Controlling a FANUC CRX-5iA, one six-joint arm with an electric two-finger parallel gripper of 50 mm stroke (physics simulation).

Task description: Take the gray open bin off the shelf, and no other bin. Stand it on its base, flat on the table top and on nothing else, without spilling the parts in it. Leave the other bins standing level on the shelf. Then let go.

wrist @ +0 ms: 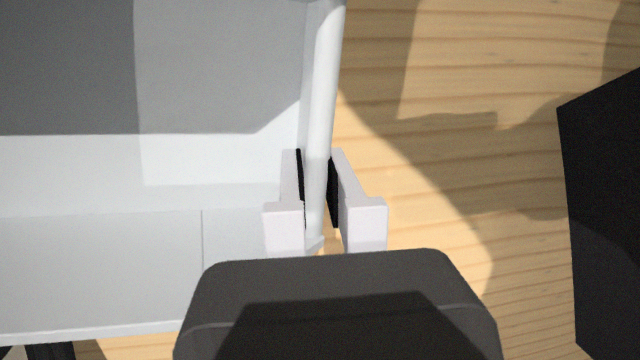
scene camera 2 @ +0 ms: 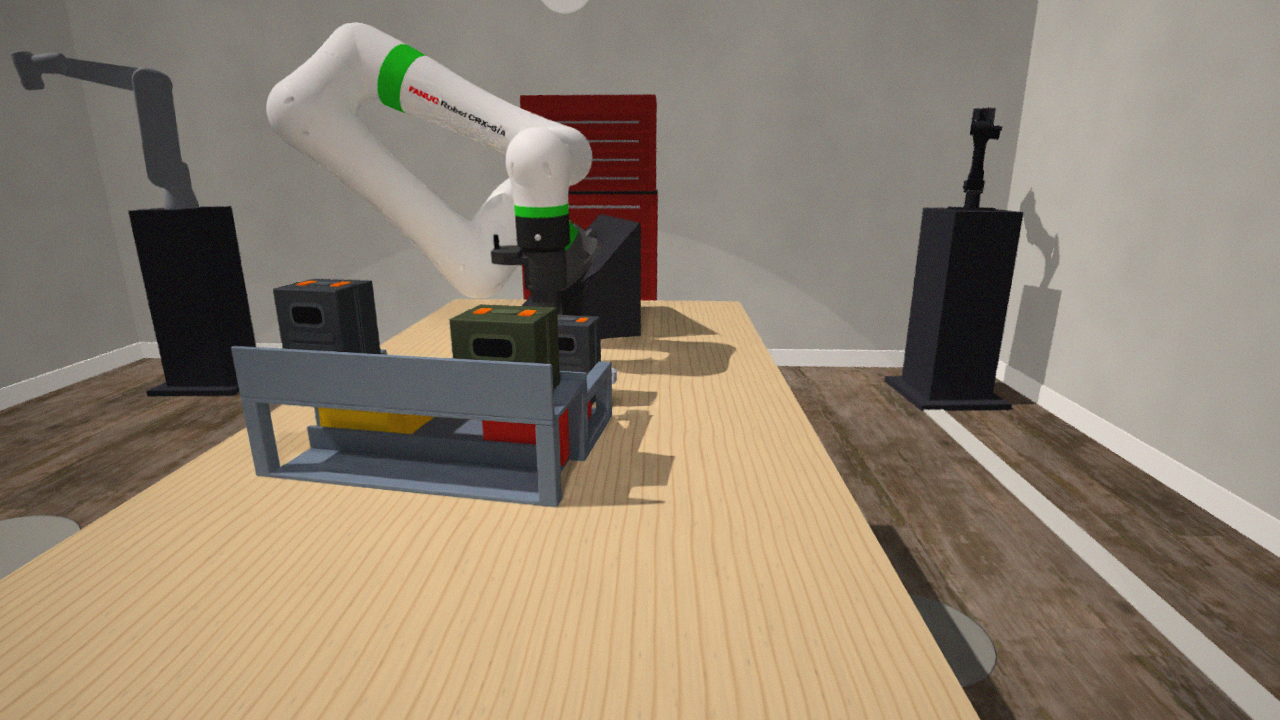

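Pixels of known places: gripper, between the fingertips: [wrist: 312, 171]; arm's base, origin of its link: [scene camera 2: 579, 266].
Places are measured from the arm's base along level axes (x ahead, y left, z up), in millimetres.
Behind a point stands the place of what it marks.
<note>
In the wrist view my gripper [wrist: 312, 171] {x 318, y -61, z -118 mm} is shut on the rounded side rim of a large light-gray open body, which I take to be the gray open bin [wrist: 215, 160] {x 360, y -71, z -125 mm}. The bin's broad inner faces show at the left, partly in shadow, and its rim leans slightly. No parts show inside it. In scene camera 2 the fingers and the gray bin are hidden behind the green case and the shelf [scene camera 2: 393, 380] {x 806, y -146, z -5 mm}, so I cannot tell whether the bin touches the shelf. A yellow bin [scene camera 2: 371, 420] {x 699, y -222, z -95 mm} and a red bin [scene camera 2: 510, 430] {x 746, y -36, z -90 mm} sit low in the shelf.
A dark case [scene camera 2: 308, 331] {x 737, y -266, z 33 mm}, a green case [scene camera 2: 503, 331] {x 796, y -26, z 46 mm} and a smaller dark gray case [scene camera 2: 580, 347] {x 540, y 37, z -44 mm} stand at the shelf, close to the arm. A dark block [scene camera 2: 617, 277] {x 118, y 90, z -7 mm} [wrist: 605, 190] {x 154, y -27, z -108 mm} rises behind. The wooden table [scene camera 2: 447, 582] {x 971, y -57, z -140 mm} [wrist: 450, 165] {x 237, y -44, z -140 mm} carries the shelf.
</note>
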